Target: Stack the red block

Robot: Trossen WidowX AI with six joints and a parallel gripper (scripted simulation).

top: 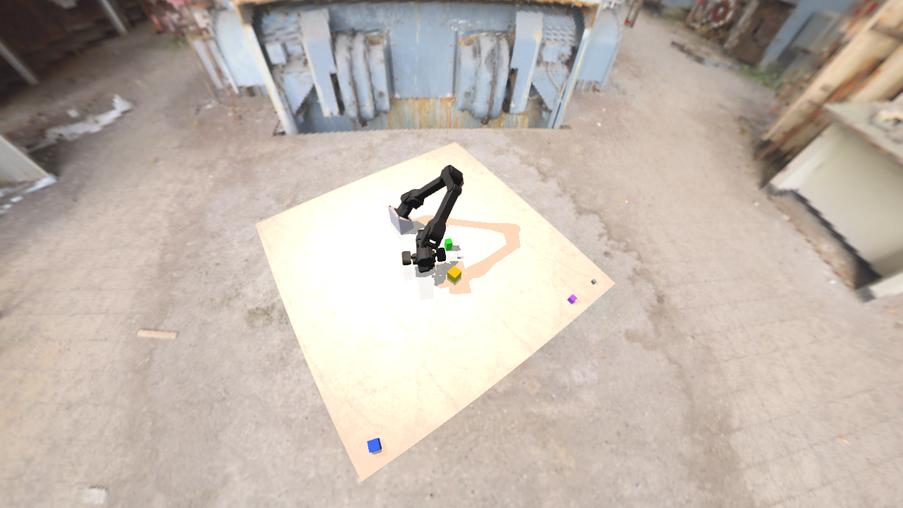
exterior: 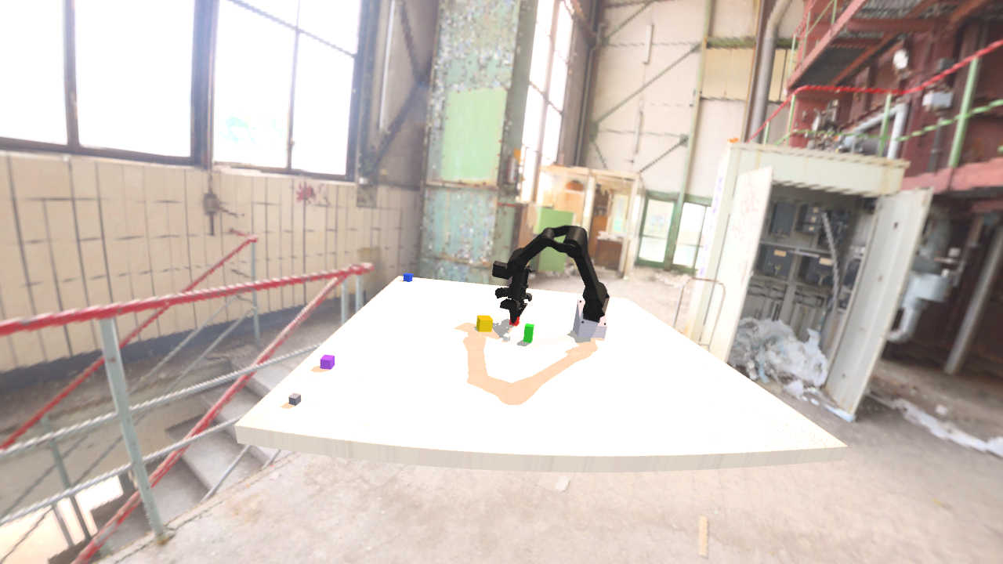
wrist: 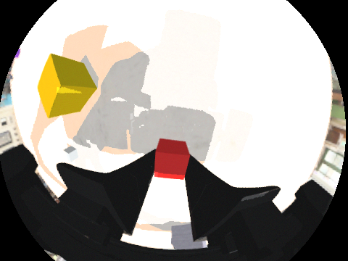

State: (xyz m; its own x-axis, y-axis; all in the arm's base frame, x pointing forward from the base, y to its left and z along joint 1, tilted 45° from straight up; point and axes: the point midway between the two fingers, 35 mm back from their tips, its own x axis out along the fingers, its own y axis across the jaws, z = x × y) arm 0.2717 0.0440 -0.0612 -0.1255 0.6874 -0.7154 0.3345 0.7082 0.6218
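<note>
Right now my gripper tip is 10 cm to the right of the yellow cube, 10 cm short of it and 1 cm below it. From my gripper tip the other things lie so: purple cube 50 cm to the left, 45 cm ahead, 1 cm above; then red block 1 cm above; then blue cube 56 cm ahead, 45 cm to the right, 1 cm above.
</note>
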